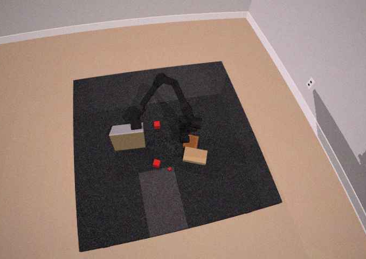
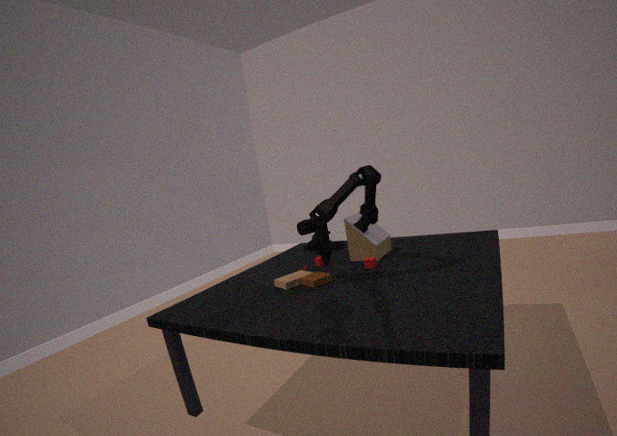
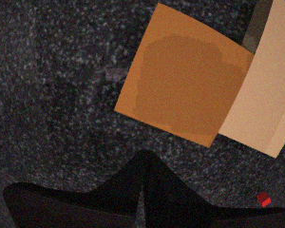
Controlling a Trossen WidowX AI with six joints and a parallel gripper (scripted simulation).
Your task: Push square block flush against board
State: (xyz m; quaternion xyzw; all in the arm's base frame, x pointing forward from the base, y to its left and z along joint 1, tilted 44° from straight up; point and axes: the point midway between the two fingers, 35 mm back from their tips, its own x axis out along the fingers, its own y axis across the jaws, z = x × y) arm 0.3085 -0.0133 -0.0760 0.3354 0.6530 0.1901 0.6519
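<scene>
The square block is 50 mm ahead of my gripper tip, 40 mm to the right of it and 50 mm below it. The rest, counted from my gripper tip: light tan board: 50 mm ahead, 150 mm to the right, 50 mm below; red piece: 140 mm behind, 200 mm to the right, 50 mm below.
</scene>
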